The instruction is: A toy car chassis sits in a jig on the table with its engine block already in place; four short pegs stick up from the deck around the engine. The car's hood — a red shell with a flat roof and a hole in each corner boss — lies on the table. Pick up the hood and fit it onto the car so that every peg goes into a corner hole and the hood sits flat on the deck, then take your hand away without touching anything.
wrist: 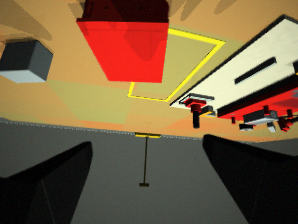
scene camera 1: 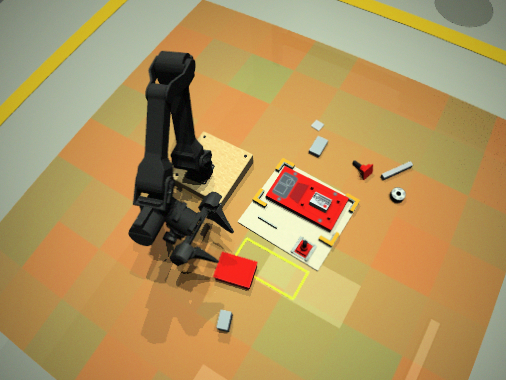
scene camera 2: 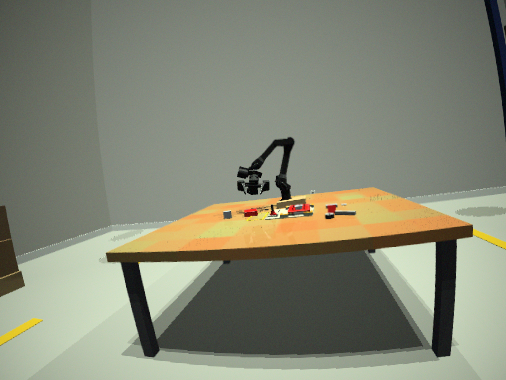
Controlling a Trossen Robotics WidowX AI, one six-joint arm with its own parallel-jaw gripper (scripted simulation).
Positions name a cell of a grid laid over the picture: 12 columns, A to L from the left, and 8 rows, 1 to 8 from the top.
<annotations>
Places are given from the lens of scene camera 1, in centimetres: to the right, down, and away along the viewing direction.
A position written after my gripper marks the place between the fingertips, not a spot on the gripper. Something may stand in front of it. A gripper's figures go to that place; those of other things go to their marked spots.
my gripper (scene camera 1: F6): -6, 14, 96
red hood (scene camera 1: F6): -5, 20, 102
</annotations>
